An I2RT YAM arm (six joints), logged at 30 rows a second.
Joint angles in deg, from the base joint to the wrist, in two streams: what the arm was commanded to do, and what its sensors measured. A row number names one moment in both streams.
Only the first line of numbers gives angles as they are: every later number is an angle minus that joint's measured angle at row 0.
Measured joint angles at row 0: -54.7, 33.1, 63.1, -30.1, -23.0, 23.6
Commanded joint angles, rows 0 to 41: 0.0, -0.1, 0.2, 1.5, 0.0, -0.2; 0.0, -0.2, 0.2, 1.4, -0.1, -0.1; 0.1, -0.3, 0.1, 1.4, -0.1, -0.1; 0.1, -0.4, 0.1, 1.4, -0.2, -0.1; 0.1, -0.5, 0.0, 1.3, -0.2, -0.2; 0.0, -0.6, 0.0, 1.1, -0.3, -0.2; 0.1, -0.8, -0.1, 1.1, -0.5, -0.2; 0.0, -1.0, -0.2, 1.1, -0.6, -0.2; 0.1, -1.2, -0.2, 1.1, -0.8, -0.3; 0.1, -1.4, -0.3, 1.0, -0.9, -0.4; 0.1, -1.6, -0.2, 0.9, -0.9, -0.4; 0.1, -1.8, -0.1, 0.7, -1.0, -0.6; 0.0, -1.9, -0.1, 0.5, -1.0, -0.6; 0.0, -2.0, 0.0, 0.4, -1.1, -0.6; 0.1, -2.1, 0.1, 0.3, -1.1, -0.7; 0.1, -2.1, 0.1, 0.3, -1.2, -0.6; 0.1, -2.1, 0.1, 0.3, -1.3, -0.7; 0.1, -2.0, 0.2, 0.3, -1.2, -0.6; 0.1, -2.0, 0.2, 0.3, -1.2, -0.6; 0.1, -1.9, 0.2, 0.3, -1.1, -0.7; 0.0, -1.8, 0.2, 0.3, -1.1, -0.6; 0.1, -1.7, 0.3, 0.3, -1.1, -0.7; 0.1, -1.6, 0.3, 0.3, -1.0, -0.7; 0.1, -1.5, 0.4, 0.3, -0.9, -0.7; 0.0, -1.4, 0.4, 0.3, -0.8, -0.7; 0.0, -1.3, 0.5, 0.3, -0.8, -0.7; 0.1, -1.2, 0.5, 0.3, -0.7, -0.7; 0.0, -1.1, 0.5, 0.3, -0.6, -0.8; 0.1, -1.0, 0.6, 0.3, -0.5, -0.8; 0.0, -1.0, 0.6, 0.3, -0.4, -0.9; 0.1, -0.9, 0.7, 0.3, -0.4, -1.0; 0.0, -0.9, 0.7, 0.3, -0.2, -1.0; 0.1, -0.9, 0.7, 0.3, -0.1, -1.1; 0.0, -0.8, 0.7, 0.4, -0.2, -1.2; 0.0, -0.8, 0.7, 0.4, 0.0, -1.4; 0.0, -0.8, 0.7, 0.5, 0.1, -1.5; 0.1, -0.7, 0.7, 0.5, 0.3, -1.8; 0.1, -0.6, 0.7, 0.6, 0.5, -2.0; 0.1, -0.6, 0.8, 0.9, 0.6, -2.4; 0.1, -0.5, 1.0, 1.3, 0.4, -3.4; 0.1, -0.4, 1.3, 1.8, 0.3, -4.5; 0.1, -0.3, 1.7, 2.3, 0.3, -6.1
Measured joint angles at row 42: 0.1, -0.5, 0.6, -0.2, 0.3, -2.7
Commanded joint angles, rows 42 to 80: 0.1, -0.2, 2.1, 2.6, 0.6, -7.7; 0.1, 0.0, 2.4, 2.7, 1.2, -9.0; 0.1, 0.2, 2.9, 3.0, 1.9, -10.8; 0.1, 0.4, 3.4, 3.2, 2.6, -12.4; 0.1, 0.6, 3.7, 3.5, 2.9, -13.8; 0.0, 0.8, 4.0, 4.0, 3.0, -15.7; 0.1, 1.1, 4.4, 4.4, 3.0, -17.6; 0.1, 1.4, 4.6, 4.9, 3.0, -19.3; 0.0, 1.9, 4.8, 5.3, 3.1, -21.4; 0.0, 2.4, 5.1, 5.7, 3.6, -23.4; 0.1, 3.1, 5.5, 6.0, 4.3, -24.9; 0.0, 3.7, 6.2, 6.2, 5.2, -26.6; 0.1, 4.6, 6.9, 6.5, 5.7, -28.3; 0.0, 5.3, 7.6, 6.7, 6.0, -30.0; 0.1, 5.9, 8.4, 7.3, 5.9, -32.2; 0.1, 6.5, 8.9, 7.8, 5.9, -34.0; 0.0, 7.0, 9.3, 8.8, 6.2, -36.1; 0.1, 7.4, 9.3, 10.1, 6.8, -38.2; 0.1, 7.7, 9.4, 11.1, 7.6, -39.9; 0.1, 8.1, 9.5, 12.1, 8.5, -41.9; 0.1, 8.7, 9.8, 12.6, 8.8, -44.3; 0.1, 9.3, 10.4, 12.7, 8.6, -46.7; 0.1, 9.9, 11.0, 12.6, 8.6, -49.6; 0.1, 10.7, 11.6, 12.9, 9.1, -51.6; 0.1, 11.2, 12.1, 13.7, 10.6, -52.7; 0.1, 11.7, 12.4, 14.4, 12.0, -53.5; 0.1, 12.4, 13.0, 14.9, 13.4, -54.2; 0.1, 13.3, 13.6, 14.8, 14.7, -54.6; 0.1, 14.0, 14.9, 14.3, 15.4, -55.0; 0.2, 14.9, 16.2, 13.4, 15.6, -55.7; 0.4, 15.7, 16.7, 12.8, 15.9, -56.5; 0.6, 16.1, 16.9, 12.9, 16.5, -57.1; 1.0, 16.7, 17.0, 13.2, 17.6, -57.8; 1.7, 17.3, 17.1, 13.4, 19.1, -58.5; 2.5, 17.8, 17.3, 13.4, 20.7, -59.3; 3.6, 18.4, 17.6, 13.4, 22.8, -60.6; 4.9, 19.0, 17.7, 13.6, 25.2, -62.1; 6.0, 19.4, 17.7, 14.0, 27.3, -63.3; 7.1, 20.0, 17.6, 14.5, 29.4, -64.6
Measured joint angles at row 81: 5.4, 19.2, 17.0, 11.7, 22.2, -59.6
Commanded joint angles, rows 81 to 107: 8.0, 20.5, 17.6, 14.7, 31.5, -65.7; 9.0, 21.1, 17.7, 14.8, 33.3, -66.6; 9.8, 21.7, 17.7, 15.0, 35.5, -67.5; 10.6, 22.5, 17.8, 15.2, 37.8, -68.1; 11.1, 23.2, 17.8, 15.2, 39.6, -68.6; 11.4, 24.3, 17.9, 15.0, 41.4, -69.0; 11.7, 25.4, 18.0, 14.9, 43.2, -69.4; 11.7, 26.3, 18.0, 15.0, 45.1, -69.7; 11.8, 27.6, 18.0, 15.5, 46.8, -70.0; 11.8, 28.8, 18.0, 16.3, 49.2, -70.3; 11.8, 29.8, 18.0, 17.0, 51.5, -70.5; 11.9, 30.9, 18.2, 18.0, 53.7, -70.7; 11.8, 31.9, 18.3, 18.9, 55.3, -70.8; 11.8, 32.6, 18.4, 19.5, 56.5, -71.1; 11.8, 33.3, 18.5, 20.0, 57.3, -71.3; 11.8, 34.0, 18.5, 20.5, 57.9, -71.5; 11.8, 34.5, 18.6, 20.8, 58.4, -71.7; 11.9, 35.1, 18.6, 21.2, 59.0, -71.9; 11.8, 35.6, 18.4, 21.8, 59.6, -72.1; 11.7, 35.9, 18.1, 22.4, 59.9, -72.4; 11.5, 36.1, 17.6, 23.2, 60.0, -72.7; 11.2, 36.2, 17.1, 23.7, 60.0, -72.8; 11.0, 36.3, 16.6, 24.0, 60.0, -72.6; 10.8, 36.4, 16.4, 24.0, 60.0, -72.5; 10.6, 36.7, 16.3, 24.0, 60.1, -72.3; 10.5, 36.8, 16.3, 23.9, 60.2, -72.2; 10.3, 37.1, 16.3, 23.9, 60.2, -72.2
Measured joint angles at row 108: 10.6, 36.7, 16.4, 20.8, 58.8, -72.0
